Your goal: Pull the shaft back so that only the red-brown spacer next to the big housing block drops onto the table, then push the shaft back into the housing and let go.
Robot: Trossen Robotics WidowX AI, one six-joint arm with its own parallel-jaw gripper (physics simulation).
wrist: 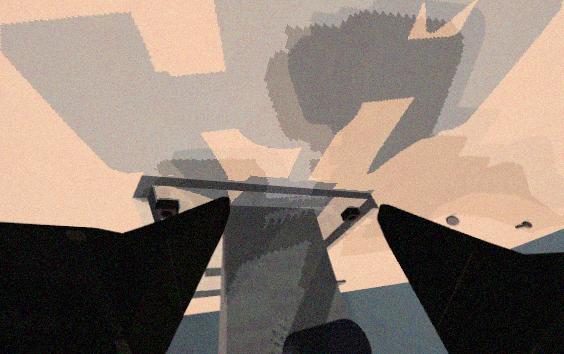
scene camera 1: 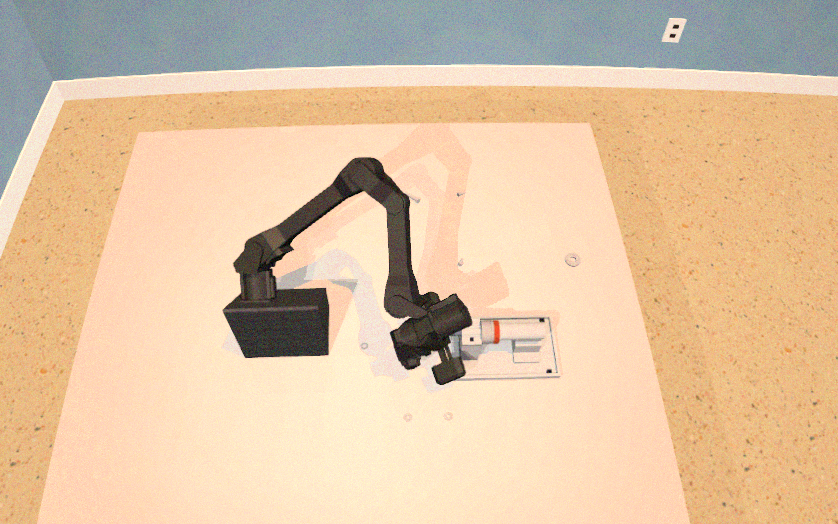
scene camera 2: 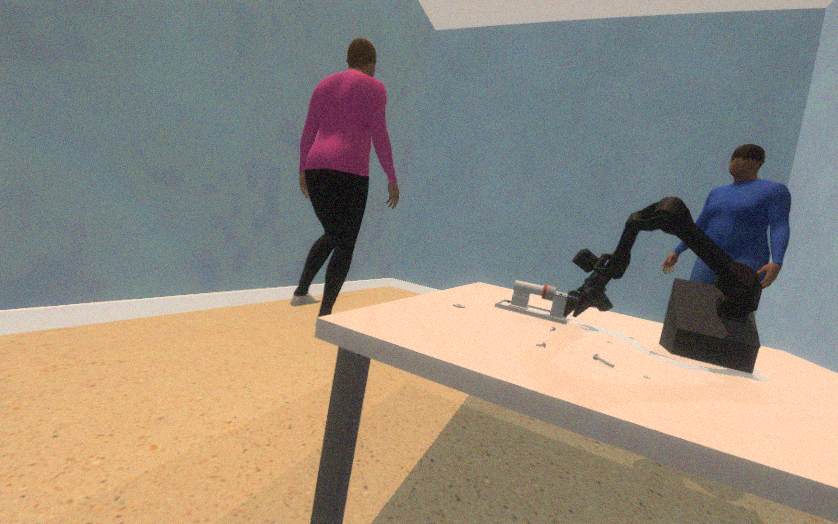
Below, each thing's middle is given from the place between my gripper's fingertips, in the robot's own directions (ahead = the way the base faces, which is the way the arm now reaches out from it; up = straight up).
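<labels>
I find the dark shaft (wrist: 343,328) 10 mm to the right of my hand, 50 mm ahead of it and 60 mm above it.
</labels>
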